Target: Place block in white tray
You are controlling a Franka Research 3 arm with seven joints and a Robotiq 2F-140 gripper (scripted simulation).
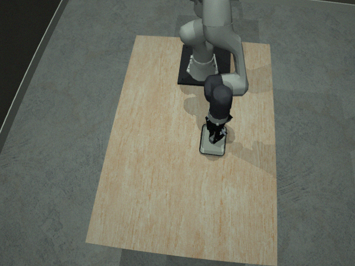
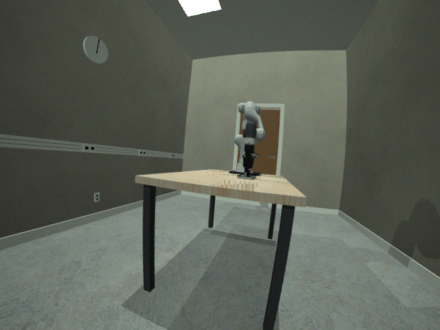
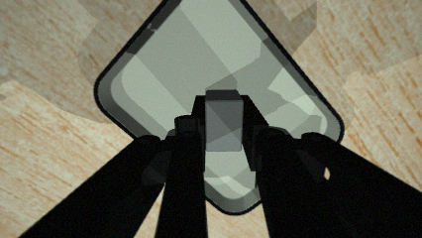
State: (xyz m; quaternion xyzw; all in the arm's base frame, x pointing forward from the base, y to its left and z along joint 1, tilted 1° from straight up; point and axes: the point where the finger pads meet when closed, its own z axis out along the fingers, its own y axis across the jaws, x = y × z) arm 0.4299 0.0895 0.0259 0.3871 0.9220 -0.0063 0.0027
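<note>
My hand is 2 cm above the small grey block. The rest, counted from my hand: white tray: 3 cm below.
</note>
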